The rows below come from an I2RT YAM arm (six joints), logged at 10 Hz.
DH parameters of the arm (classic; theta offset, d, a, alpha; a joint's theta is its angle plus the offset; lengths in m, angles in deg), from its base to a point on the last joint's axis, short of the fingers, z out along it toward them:
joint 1: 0 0.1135 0.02 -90
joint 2: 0 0 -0.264 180
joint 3: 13.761 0 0.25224 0
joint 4: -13.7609 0 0.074 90
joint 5: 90 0 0 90
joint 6: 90 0.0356 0 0
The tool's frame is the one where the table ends.
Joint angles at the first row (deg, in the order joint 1, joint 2, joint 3, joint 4, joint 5, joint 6):
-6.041 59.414 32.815 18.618 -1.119 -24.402
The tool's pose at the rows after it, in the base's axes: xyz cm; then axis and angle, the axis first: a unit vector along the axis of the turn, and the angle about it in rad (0 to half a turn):
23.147, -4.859, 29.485, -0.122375, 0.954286, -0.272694, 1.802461
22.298, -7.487, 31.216, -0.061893, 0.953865, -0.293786, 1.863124
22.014, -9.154, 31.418, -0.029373, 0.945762, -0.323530, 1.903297
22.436, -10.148, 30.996, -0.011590, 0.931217, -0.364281, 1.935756
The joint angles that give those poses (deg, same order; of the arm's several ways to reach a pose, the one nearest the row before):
-11.882 57.206 37.658 11.606 -0.179 -26.342
-18.684 56.717 42.357 4.163 -0.819 -25.425
-22.568 57.596 43.459 3.326 0.069 -26.184
-23.868 59.614 43.155 6.256 3.253 -28.013

